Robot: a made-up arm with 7 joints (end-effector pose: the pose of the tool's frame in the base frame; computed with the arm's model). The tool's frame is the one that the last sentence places.
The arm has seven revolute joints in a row. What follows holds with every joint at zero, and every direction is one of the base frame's. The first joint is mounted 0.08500 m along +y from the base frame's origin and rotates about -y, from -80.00 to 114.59 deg. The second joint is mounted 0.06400 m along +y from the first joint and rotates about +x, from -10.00 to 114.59 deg. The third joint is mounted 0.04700 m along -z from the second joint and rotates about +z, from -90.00 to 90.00 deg. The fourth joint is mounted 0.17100 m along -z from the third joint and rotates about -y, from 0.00 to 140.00 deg. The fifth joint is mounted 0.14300 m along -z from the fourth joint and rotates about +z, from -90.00 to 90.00 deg. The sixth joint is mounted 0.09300 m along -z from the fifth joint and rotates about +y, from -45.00 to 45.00 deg. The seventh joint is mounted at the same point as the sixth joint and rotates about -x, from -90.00 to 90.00 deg. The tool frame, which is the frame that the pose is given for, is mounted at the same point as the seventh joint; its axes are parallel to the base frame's.
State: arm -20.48 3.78 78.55 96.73 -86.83 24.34 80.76
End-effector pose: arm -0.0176 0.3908 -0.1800 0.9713 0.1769 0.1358 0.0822
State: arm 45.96 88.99 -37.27 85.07 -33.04 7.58 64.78
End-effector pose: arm 0.2354 0.3847 0.0326 0.6861 0.4063 0.0023 -0.6034
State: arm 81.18 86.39 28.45 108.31 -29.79 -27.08 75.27
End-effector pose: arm -0.0661 0.2993 0.2096 0.2549 0.8589 -0.2629 -0.3581
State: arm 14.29 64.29 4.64 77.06 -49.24 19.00 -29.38
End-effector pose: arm 0.2470 0.4011 -0.0410 0.2682 0.8503 -0.3709 -0.2596
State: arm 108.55 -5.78 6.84 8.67 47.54 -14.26 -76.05
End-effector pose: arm 0.4148 0.1078 0.1765 0.5373 -0.0680 -0.4697 0.6972
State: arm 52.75 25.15 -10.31 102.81 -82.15 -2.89 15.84
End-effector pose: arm 0.2704 0.1821 0.0789 0.1425 0.7217 -0.5631 -0.3766
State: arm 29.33 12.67 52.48 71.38 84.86 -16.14 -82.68
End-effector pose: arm 0.2399 0.3864 -0.1489 0.1670 -0.1294 -0.0908 0.9732
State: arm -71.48 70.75 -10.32 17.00 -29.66 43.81 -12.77
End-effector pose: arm -0.1282 0.5638 -0.1145 0.2801 0.4902 0.6113 -0.5545
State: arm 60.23 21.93 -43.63 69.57 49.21 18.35 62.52
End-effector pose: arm 0.3708 0.1196 -0.0277 0.4968 -0.5013 -0.4880 -0.5134
